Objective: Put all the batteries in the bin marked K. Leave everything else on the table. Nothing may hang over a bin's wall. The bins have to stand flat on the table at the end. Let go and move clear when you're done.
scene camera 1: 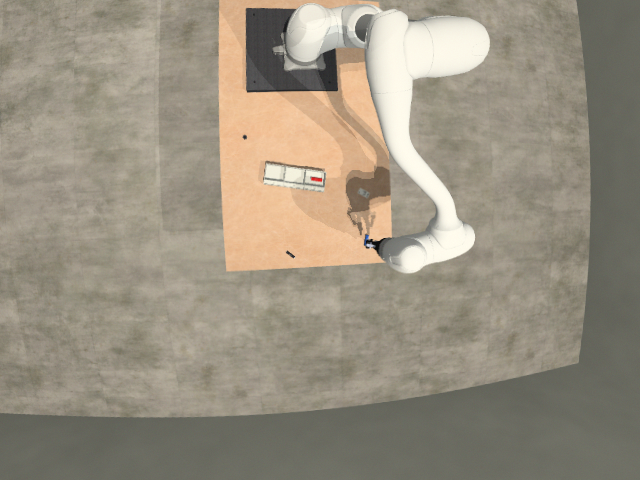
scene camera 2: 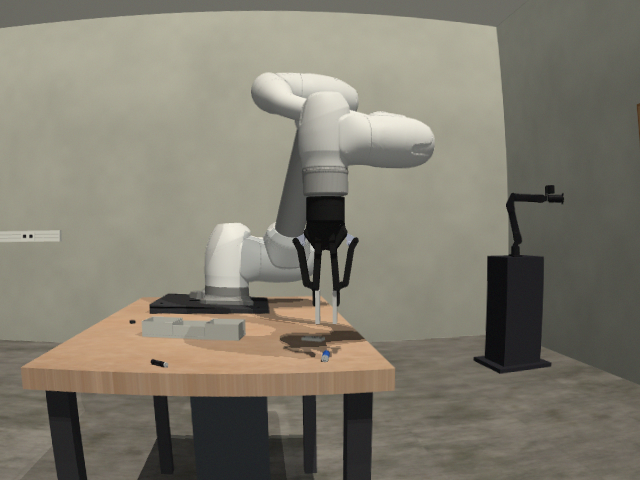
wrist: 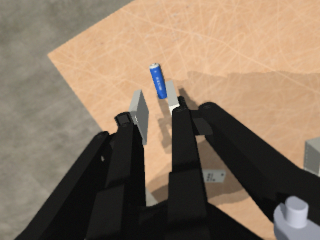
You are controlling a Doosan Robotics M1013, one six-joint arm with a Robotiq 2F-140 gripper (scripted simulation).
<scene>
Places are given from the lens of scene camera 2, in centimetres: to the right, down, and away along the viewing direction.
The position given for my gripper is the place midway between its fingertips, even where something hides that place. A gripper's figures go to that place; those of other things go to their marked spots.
my gripper (scene camera 2: 326,322): 1, 16, 108
grey bin row (scene camera 2: 224,329): -23, 21, 128
</scene>
